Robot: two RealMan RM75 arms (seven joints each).
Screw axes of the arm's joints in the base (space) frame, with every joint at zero. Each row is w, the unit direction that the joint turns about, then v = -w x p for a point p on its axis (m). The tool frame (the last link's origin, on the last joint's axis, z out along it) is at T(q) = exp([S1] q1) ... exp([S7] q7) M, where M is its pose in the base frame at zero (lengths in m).
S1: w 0 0 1 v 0.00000 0.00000 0.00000
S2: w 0 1 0 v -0.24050 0.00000 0.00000
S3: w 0 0 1 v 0.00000 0.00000 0.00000
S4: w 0 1 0 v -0.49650 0.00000 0.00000
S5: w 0 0 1 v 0.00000 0.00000 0.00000
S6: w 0 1 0 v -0.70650 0.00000 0.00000
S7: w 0 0 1 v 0.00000 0.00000 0.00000
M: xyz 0.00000 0.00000 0.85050 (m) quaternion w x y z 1 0 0 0
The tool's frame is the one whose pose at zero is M.
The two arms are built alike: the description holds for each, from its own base.
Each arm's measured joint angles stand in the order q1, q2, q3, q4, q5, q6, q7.
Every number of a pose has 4 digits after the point. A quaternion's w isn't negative.
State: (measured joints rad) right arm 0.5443 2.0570 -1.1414 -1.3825 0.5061 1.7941 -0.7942; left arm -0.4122 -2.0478 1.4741 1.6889 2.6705 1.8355 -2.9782
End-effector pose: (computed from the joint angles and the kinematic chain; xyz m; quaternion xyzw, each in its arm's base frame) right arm 0.2244 0.3305 0.0501 -0.9076 0.3490 -0.1948 0.1287; left arm -0.1966 0.2944 0.0360 -0.8188 -0.4828 0.2276 0.2112
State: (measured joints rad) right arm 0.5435 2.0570 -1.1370 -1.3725 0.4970 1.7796 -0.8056; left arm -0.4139 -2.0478 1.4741 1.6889 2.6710 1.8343 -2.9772
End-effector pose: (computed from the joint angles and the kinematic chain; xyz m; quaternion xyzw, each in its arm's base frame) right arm 0.2276 0.3319 0.0503 -0.9071 0.3478 -0.1962 0.1332; left arm -0.1961 0.2949 0.0360 -0.8195 -0.4815 0.2272 0.2119
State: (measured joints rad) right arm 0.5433 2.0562 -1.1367 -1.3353 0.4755 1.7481 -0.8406; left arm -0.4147 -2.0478 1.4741 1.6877 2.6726 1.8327 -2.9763
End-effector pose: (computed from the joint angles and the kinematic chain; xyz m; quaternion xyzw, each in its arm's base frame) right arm 0.2364 0.3337 0.0476 -0.9072 0.3416 -0.2056 0.1347; left arm -0.1962 0.2953 0.0360 -0.8196 -0.4810 0.2273 0.2126
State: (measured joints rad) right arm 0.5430 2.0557 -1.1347 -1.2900 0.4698 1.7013 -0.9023; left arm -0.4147 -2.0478 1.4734 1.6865 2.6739 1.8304 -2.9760
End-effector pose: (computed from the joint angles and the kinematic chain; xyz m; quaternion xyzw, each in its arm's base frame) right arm 0.2447 0.3368 0.0431 -0.9134 0.3231 -0.2079 0.1345; left arm -0.1965 0.2957 0.0361 -0.8193 -0.4812 0.2270 0.2136
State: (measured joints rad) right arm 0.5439 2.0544 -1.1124 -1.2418 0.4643 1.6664 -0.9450; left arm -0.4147 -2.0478 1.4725 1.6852 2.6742 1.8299 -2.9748
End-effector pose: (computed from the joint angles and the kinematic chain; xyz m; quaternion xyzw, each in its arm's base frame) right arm 0.2547 0.3385 0.0412 -0.9145 0.3214 -0.2055 0.1346; left arm -0.1968 0.2958 0.0361 -0.8192 -0.4814 0.2271 0.2136
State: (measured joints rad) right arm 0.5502 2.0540 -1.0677 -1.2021 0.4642 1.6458 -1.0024; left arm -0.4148 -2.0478 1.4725 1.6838 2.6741 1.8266 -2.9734
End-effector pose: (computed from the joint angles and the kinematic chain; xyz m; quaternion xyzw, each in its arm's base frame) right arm 0.2620 0.3405 0.0423 -0.9184 0.3165 -0.1957 0.1344; left arm -0.1969 0.2962 0.0360 -0.8197 -0.4807 0.2263 0.2140
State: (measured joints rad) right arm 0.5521 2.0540 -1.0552 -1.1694 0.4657 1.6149 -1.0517; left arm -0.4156 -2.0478 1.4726 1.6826 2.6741 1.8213 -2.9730
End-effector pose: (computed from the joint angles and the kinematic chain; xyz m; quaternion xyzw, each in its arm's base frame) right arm 0.2674 0.3424 0.0398 -0.9234 0.3034 -0.1928 0.1346; left arm -0.1966 0.2970 0.0358 -0.8203 -0.4799 0.2247 0.2153
